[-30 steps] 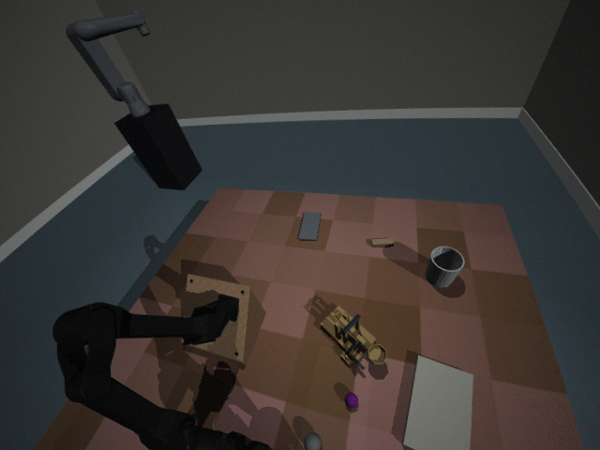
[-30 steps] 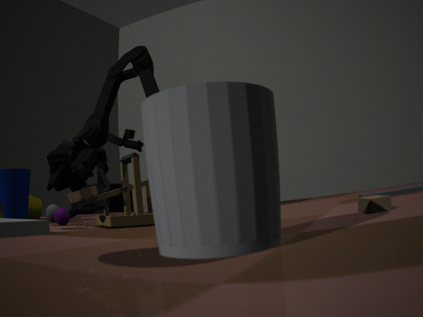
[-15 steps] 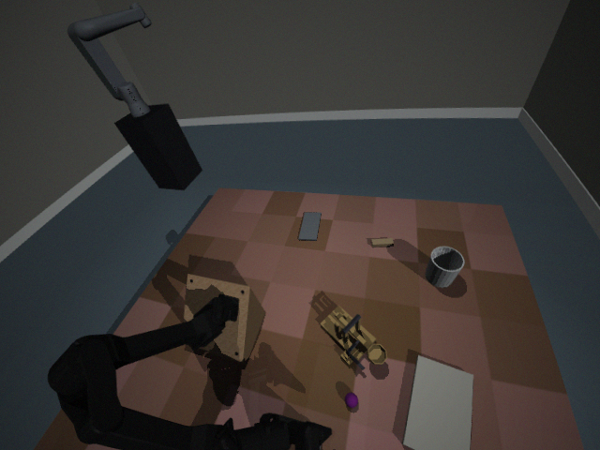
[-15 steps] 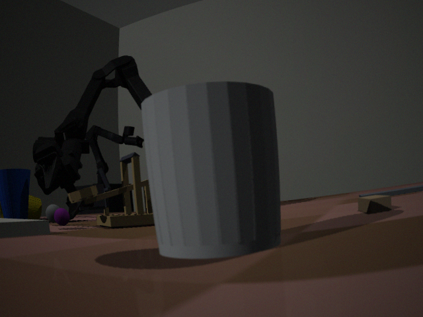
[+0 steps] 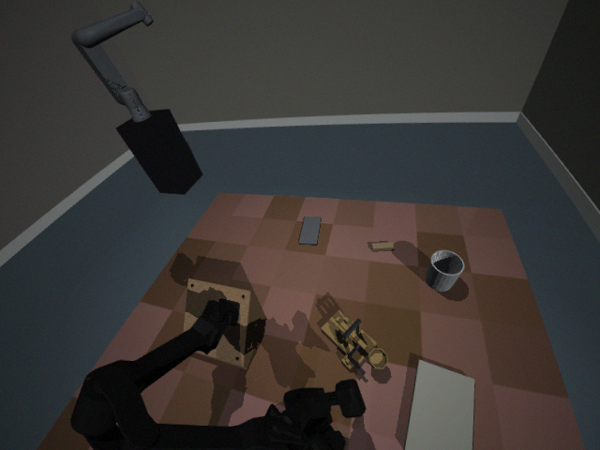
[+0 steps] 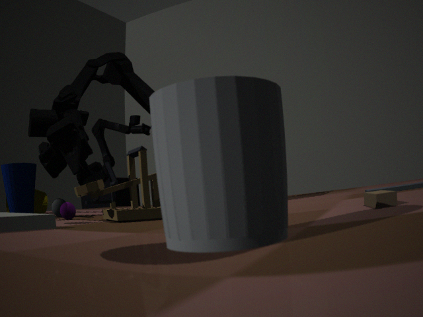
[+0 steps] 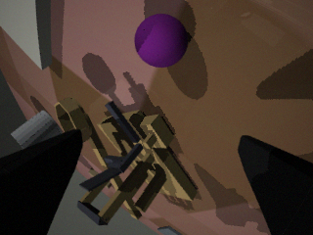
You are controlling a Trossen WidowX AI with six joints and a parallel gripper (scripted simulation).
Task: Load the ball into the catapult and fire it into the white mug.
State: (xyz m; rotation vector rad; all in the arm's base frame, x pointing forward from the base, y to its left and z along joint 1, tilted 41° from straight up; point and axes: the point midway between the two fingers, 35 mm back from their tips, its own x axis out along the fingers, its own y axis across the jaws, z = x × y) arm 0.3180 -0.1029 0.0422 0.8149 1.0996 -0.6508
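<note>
Right now the purple ball is 40 mm below my gripper tip, 40 mm ahead of it and 20 mm to the right of it. Round my gripper tip: blue cup: 230 mm to the right, 20 mm below, 20 mm ahead; grey ball: 130 mm to the right, 40 mm below, 30 mm behind; wooden catapult: 100 mm to the left, 20 mm ahead.
</note>
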